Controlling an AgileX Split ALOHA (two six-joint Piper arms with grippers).
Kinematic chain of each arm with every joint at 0, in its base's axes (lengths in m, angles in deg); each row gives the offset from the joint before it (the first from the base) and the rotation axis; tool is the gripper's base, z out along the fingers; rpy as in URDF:
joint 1: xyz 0 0 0.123 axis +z
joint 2: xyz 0 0 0 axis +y
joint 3: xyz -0.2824 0 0.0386 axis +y
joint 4: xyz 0.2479 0 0.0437 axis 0.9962 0 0.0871
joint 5: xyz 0 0 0 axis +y
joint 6: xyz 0.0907 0 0.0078 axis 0.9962 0 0.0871
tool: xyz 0 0 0 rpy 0 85 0
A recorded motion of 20 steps. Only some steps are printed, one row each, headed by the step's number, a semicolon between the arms.
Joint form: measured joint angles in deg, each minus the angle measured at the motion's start. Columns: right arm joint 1, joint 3, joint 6, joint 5, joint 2, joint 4; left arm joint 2, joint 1, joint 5, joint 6, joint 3, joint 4.
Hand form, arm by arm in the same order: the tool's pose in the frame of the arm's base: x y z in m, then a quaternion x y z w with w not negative. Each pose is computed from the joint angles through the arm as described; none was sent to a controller.
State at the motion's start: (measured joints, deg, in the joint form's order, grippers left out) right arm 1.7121 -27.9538 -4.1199 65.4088 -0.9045 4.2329; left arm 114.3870 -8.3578 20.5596 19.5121 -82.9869 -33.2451
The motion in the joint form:
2: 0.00 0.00 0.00 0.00 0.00 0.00; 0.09 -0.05 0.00 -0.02 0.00 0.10
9: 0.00 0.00 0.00 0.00 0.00 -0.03; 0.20 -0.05 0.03 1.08 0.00 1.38
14: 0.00 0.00 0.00 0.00 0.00 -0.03; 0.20 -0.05 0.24 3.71 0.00 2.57
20: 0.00 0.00 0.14 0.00 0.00 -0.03; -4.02 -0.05 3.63 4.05 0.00 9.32
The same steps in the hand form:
2: -0.0097 0.0058 0.2675 -0.04734 0.87083 0.02655 0.48857; 0.4432 -0.0832 0.2097 0.00941 0.91669 -0.15620 0.36769
9: -0.0097 0.0058 0.2675 -0.04732 0.87084 0.02629 0.48857; 0.4433 -0.0827 0.2085 0.02663 0.91782 -0.14538 0.36845
14: -0.0097 0.0058 0.2675 -0.04732 0.87084 0.02629 0.48857; 0.4429 -0.0822 0.2080 0.05604 0.91798 -0.13069 0.37025
20: -0.0097 0.0058 0.2675 -0.04626 0.87090 0.02689 0.48854; 0.4315 -0.0791 0.2359 0.11163 0.91344 -0.09983 0.37843

